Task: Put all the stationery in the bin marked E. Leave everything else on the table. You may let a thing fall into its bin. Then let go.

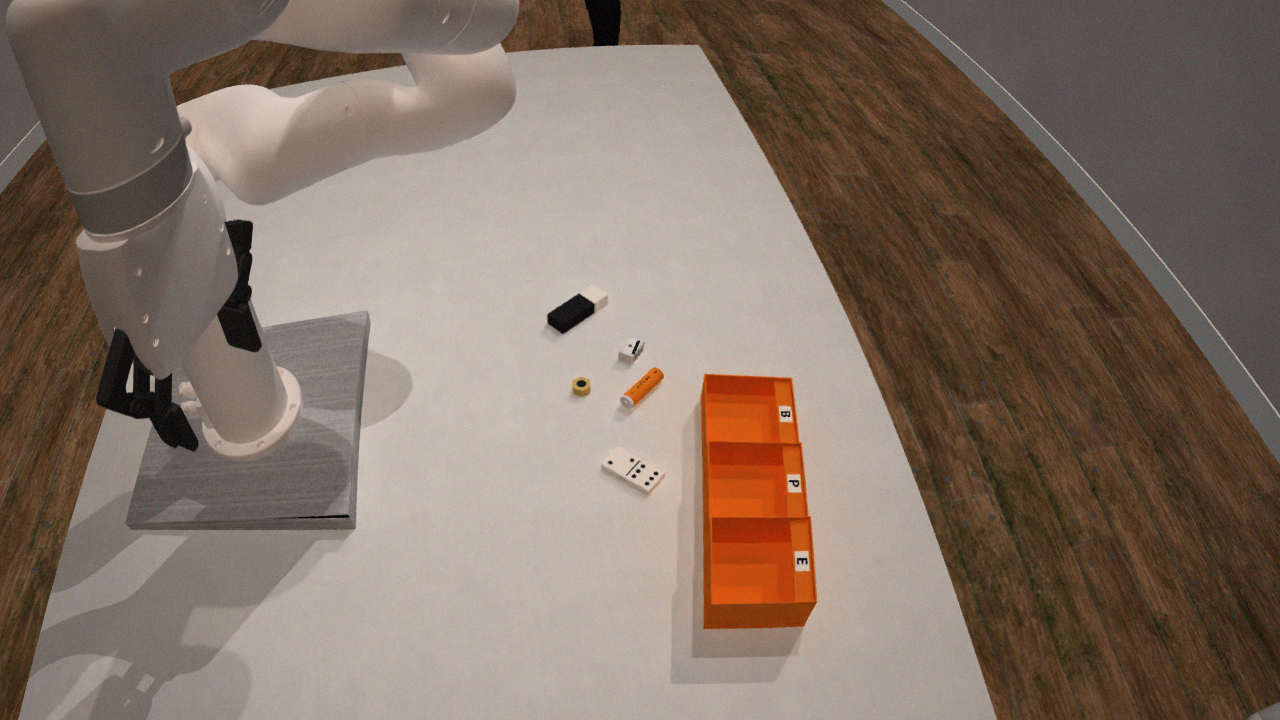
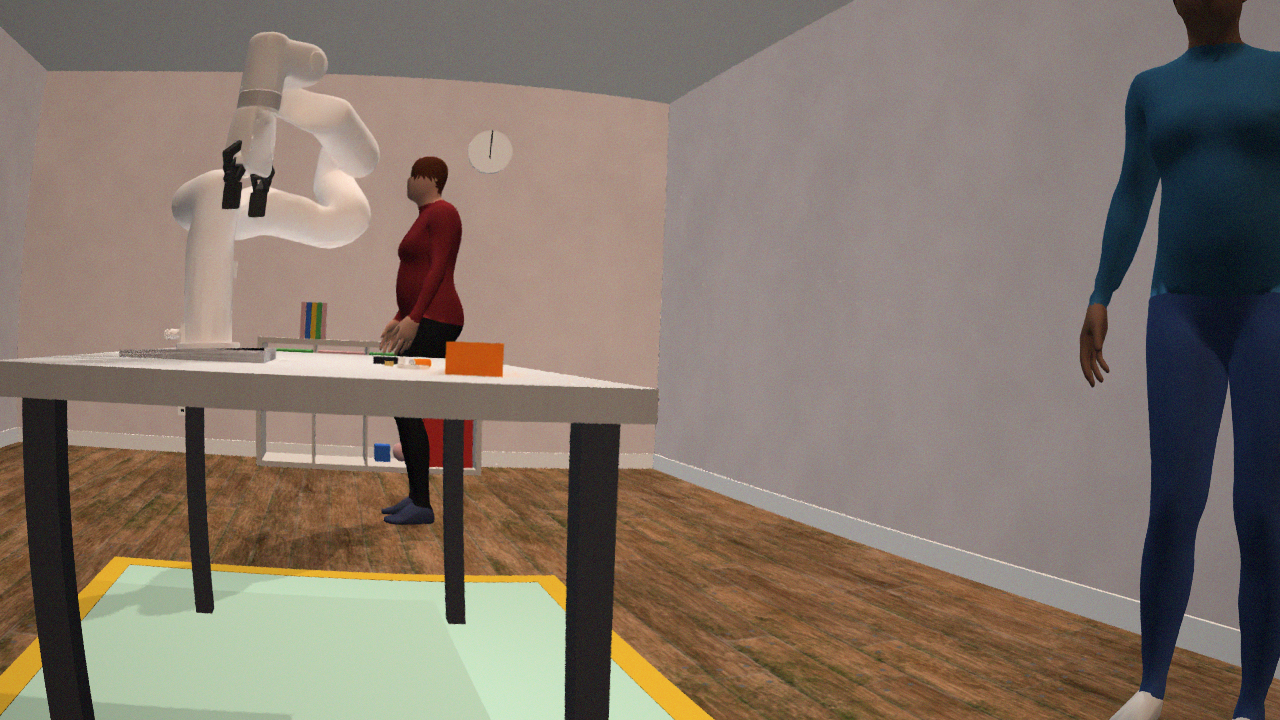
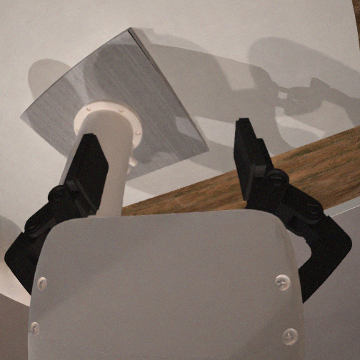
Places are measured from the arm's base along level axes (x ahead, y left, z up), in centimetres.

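Pixels of known places: gripper, fingertip midpoint: (image 1: 214, 393) (image 2: 243, 213); arm's base, origin of the base link: (image 1: 252, 414) (image 2: 207, 348).
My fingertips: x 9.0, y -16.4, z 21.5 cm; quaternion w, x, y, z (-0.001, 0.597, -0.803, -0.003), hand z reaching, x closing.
Observation:
For each thing: its middle in the pictures, then the offset to it from my fingertips. "pt": a spot on its surface instead. Level surfaces: height alone.
- bin marked E, surface spot: (image 1: 759, 616) pt dz -20.8, dx +38.7, dy -5.2 cm
- block eraser, body centre: (image 1: 578, 308) (image 2: 389, 360) dz -22.4, dx +25.2, dy +32.0 cm
- small pale sharpener, body centre: (image 1: 631, 350) dz -22.5, dx +30.4, dy +26.0 cm
- orange cylinder, body centre: (image 1: 641, 388) (image 2: 419, 363) dz -22.4, dx +31.1, dy +20.8 cm
- brass nut, body centre: (image 1: 581, 386) dz -22.7, dx +25.5, dy +21.4 cm
- white domino, body centre: (image 1: 632, 470) (image 2: 412, 366) dz -22.7, dx +29.8, dy +11.5 cm
- P, surface spot: (image 1: 744, 492) pt dz -22.4, dx +39.3, dy +8.3 cm
- white table, its level: dz -23.1 cm
The bin marked E (image 1: 759, 616) is the near compartment of an orange three-part box. A block eraser (image 1: 577, 309) (image 2: 384, 360) with a black sleeve and white end lies flat. A small pale sharpener (image 1: 631, 350) with a dark blade lies right of it. Near them lie an orange cylinder (image 1: 641, 387) (image 2: 422, 362) with a pale end, seemingly a battery, a brass nut (image 1: 580, 386) and a white domino (image 1: 633, 470). My gripper (image 1: 219, 394) (image 2: 244, 209) (image 3: 166, 141) is open and empty, high above the arm's base plate, far left of these things.
The grey base plate (image 1: 324, 429) (image 2: 241, 355) (image 3: 165, 125) carries the arm's column. Compartments B (image 1: 748, 420) and P (image 1: 744, 492) adjoin bin E. The white table (image 1: 501, 582) ends right of the box. Two human figures (image 2: 431, 259) (image 2: 1203, 179) stand beyond and to the right of the table.

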